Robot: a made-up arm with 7 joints.
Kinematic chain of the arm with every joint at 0, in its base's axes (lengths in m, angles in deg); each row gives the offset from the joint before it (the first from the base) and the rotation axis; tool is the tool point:
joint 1: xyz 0 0 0.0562 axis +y
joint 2: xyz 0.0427 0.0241 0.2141 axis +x
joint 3: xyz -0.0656 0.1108 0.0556 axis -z
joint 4: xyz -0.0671 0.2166 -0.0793 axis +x
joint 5: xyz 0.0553 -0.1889 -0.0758 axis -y
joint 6: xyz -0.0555 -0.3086 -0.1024 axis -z
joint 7: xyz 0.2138 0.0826 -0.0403 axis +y
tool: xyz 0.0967 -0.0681 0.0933
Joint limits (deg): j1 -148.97..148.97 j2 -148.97..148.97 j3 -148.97..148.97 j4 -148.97..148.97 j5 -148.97..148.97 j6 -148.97..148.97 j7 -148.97..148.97
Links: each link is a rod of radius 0.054 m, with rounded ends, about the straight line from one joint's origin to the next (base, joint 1, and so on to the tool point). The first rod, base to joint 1, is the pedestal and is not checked.
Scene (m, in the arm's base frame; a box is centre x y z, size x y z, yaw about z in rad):
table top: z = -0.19
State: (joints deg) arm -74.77 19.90 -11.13 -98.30 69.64 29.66 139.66
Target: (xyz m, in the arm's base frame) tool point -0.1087 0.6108 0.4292
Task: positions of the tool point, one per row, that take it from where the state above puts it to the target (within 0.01 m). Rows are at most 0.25 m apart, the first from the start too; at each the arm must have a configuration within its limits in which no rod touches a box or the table.
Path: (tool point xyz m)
1: -0.6529 0.3844 0.5415
2: -0.4765 0.5097 0.5453
3: -0.2878 0.5860 0.5057
4: -0.1087 0.6108 0.4291

